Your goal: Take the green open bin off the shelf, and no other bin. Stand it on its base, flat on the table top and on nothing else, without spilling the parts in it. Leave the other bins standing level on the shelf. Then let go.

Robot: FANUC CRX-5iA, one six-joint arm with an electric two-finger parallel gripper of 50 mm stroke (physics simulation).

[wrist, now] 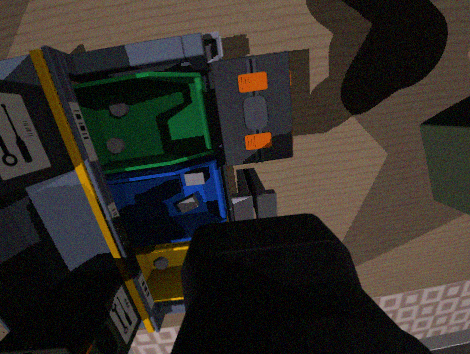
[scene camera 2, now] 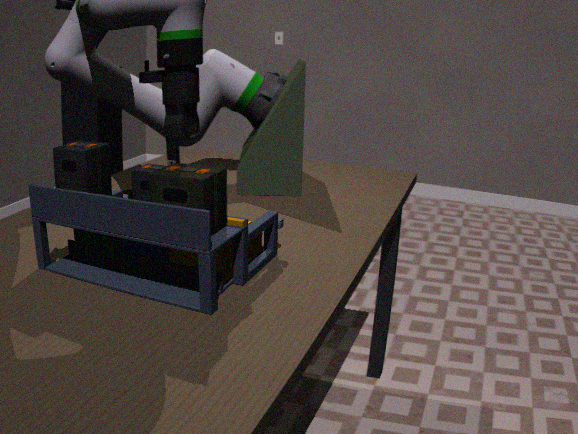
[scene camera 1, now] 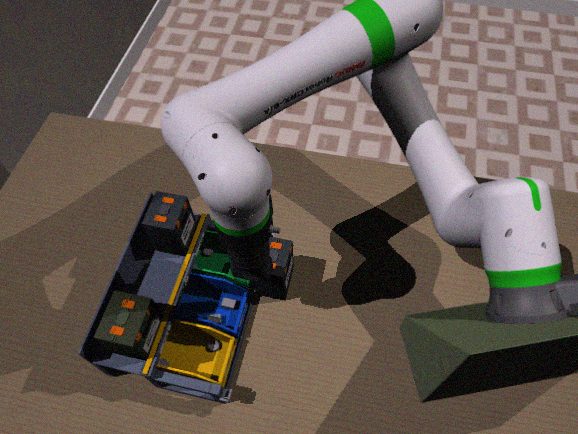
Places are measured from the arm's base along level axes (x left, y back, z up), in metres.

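Where they show: gripper, fingertip midpoint: (wrist: 246, 180) (scene camera 1: 258, 274); arm's base, origin of the base link: (scene camera 2: 270, 107) (scene camera 1: 529, 313).
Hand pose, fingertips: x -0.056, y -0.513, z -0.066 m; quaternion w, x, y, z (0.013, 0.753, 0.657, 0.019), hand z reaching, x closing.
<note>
Things, the pixels of their centre, and the offset from my fingertips.
- green open bin, body centre: (wrist: 144, 124) (scene camera 2: 118, 225) (scene camera 1: 219, 259) dy -0.114, dx -0.075, dz -0.100 m
- blue bin, body centre: (wrist: 166, 199) (scene camera 2: 165, 233) (scene camera 1: 205, 303) dy -0.123, dx +0.037, dz -0.100 m
- yellow bin, body centre: (scene camera 2: 217, 243) (wrist: 182, 257) (scene camera 1: 189, 352) dy -0.136, dx +0.148, dz -0.100 m
- olive case, body centre: (scene camera 2: 188, 199) (wrist: 84, 330) (scene camera 1: 130, 325) dy -0.235, dx +0.139, dz +0.006 m
- yellow-edged rail, body centre: (wrist: 107, 228) (scene camera 1: 177, 287) dy -0.176, dx +0.031, dz -0.036 m
The green open bin (scene camera 1: 215, 262) (wrist: 190, 125) stands in the shelf's front row at one end, with round grey parts (wrist: 119, 110) in it. The blue bin (scene camera 1: 240, 315) (wrist: 150, 220) is beside it, then the yellow bin (scene camera 1: 195, 357) (wrist: 170, 287). The shelf (scene camera 1: 190, 387) (scene camera 2: 120, 215) (wrist: 160, 50) stands on the table. A dark grey case (scene camera 1: 282, 256) (wrist: 280, 110) stands on the table close in front of the green bin. My gripper (wrist: 246, 180) (scene camera 2: 173, 161) is shut and empty, its fingers together beside the case, in front of the blue bin. The arm partly hides the green bin in scene camera 1.
Another dark grey case (scene camera 1: 167, 212) (scene camera 2: 82, 167) and an olive case (scene camera 1: 122, 325) (scene camera 2: 197, 187) stand on the shelf's rear part, behind a yellow-edged rail (scene camera 1: 180, 277) (wrist: 92, 192). The arm's green wedge base (scene camera 1: 445, 335) (scene camera 2: 280, 150) stands farther along the table.
</note>
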